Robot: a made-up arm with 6 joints. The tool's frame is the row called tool.
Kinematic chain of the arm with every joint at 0, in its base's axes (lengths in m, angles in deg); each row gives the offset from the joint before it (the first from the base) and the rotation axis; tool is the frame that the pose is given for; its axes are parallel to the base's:
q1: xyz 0 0 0.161 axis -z
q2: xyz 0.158 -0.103 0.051 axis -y
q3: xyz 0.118 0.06 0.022 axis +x
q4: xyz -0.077 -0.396 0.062 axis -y
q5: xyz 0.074 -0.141 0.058 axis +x
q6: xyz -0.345 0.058 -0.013 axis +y
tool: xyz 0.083 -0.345 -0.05
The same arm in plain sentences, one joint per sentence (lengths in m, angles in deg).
The arm has six revolute joints in a row. What follows holds with every joint at zero, and every direction is one of the base frame's.
Joint 1 lies 0.161 m along +z from the base frame's origin and turns about -z.
Joint 2 lies 0.158 m along +x and 0.103 m along -y and 0.051 m along +z from joint 1 and turns about -y.
Joint 3 lies 0.118 m along +x and 0.06 m along +y and 0.022 m along +z from joint 2 and turns about +x.
Joint 4 lies 0.077 m along -x and 0.396 m along -y and 0.062 m along +z from joint 3 and turns about -y.
Joint 5 lies 0.074 m along +x and 0.141 m along -y and 0.058 m along +z from joint 4 and turns about +x.
Joint 6 lies 0.345 m along -x and 0.058 m along +y and 0.013 m along -z from joint 5 and turns about +y.
The tool frame, which is the frame that the pose is given for, lies 0.083 m along +x and 0.345 m along -y and 0.05 m along -z from joint 6; its axes are parallel to the base frame's.

